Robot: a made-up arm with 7 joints. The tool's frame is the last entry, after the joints.
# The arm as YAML. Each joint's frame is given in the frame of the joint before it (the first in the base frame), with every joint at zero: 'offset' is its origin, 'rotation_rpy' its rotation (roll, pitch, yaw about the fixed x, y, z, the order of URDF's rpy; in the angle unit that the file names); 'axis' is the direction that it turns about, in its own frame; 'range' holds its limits. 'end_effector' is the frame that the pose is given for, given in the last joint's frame.
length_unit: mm
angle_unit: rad
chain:
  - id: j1
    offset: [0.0, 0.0, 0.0]
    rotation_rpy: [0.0, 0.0, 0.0]
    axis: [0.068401, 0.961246, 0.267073]
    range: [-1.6, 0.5]
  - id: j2
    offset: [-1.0, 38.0, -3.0]
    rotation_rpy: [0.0, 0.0, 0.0]
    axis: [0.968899, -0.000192, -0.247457]
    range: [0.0, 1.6]
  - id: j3
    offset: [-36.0, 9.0, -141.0]
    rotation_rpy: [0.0, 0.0, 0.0]
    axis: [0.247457, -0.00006, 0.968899]
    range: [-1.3, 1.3]
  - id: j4
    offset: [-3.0, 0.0, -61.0]
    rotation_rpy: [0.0, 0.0, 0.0]
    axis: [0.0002, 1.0, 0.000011]
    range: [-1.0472, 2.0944]
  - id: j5
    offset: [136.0, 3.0, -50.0]
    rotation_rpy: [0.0, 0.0, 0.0]
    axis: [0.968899, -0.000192, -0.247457]
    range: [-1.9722, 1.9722]
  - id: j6
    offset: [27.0, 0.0, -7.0]
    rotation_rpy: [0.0, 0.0, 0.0]
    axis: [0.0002, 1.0, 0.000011]
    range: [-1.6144, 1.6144]
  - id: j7
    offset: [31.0, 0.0, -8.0]
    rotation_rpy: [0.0, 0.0, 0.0]
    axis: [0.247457, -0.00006, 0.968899]
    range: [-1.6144, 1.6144]
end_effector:
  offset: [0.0, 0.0, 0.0]
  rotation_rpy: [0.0, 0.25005, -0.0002]
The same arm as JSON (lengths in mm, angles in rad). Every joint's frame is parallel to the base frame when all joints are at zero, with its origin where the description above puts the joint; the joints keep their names.
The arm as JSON. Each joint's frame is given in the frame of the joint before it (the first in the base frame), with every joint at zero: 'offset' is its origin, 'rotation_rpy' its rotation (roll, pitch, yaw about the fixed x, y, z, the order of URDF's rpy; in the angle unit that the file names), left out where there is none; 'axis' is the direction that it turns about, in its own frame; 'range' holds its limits. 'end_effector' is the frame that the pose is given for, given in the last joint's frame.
{
  "length_unit": "mm",
  "angle_unit": "rad",
  "chain": [
    {
      "id": "j1",
      "offset": [
        0.0,
        0.0,
        0.0
      ],
      "axis": [
        0.068403,
        0.961235,
        0.26711
      ],
      "range": [
        -1.6,
        0.5
      ]
    },
    {
      "id": "j2",
      "offset": [
        -1.0,
        38.0,
        -3.0
      ],
      "axis": [
        0.968889,
        -0.0002,
        -0.247497
      ],
      "range": [
        0.0,
        1.6
      ]
    },
    {
      "id": "j3",
      "offset": [
        -36.0,
        9.0,
        -141.0
      ],
      "axis": [
        0.247497,
        -0.0001,
        0.968889
      ],
      "range": [
        -1.3,
        1.3
      ]
    },
    {
      "id": "j4",
      "offset": [
        -3.0,
        0.0,
        -61.0
      ],
      "axis": [
        0.0002,
        1.0,
        0.0
      ],
      "range": [
        -1.0472,
        2.0944
      ]
    },
    {
      "id": "j5",
      "offset": [
        136.0,
        3.0,
        -50.0
      ],
      "axis": [
        0.968889,
        -0.0002,
        -0.247497
      ],
      "range": [
        -1.9722,
        1.9722
      ]
    },
    {
      "id": "j6",
      "offset": [
        27.0,
        0.0,
        -7.0
      ],
      "axis": [
        0.0002,
        1.0,
        0.0
      ],
      "range": [
        -1.6144,
        1.6144
      ]
    },
    {
      "id": "j7",
      "offset": [
        31.0,
        0.0,
        -8.0
      ],
      "axis": [
        0.247497,
        -0.0001,
        0.968889
      ],
      "range": [
        -1.6144,
        1.6144
      ]
    }
  ],
  "end_effector": {
    "offset": [
      0.0,
      0.0,
      0.0
    ],
    "rotation_rpy": [
      0.0,
      0.25,
      -0.0002
    ]
  }
}

